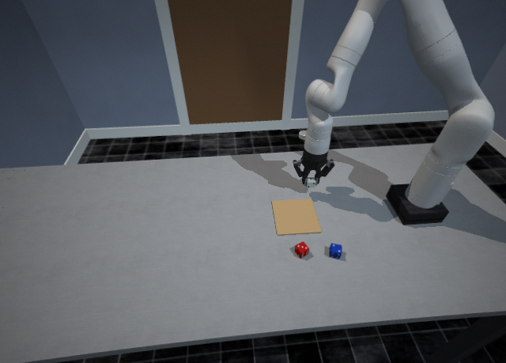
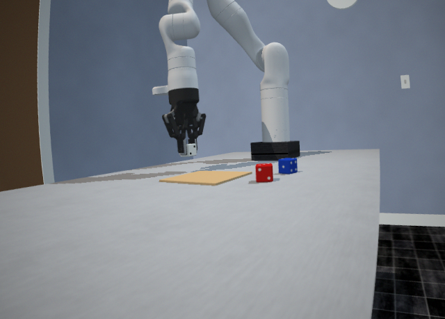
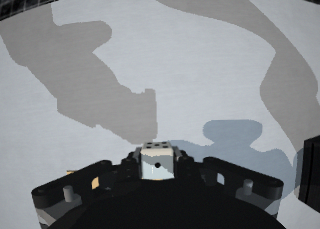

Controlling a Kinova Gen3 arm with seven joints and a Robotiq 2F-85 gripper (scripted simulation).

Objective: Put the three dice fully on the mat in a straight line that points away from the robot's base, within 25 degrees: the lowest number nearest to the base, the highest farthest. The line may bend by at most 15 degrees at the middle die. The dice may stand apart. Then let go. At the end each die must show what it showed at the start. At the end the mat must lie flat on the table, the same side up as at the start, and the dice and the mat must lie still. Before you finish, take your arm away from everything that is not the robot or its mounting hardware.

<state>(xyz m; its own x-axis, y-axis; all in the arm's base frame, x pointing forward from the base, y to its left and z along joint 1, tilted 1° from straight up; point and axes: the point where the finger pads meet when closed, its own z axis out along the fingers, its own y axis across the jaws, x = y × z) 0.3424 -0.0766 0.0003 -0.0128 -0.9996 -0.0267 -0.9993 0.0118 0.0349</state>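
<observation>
My hand is 6 cm short of the tan mat, 11 cm to the right of it and 6 cm above it. Also, from my hand: white die 1 cm below; blue die 4 cm behind, 25 cm to the left, 5 cm below; red die 6 cm ahead, 24 cm to the left, 5 cm below.
</observation>
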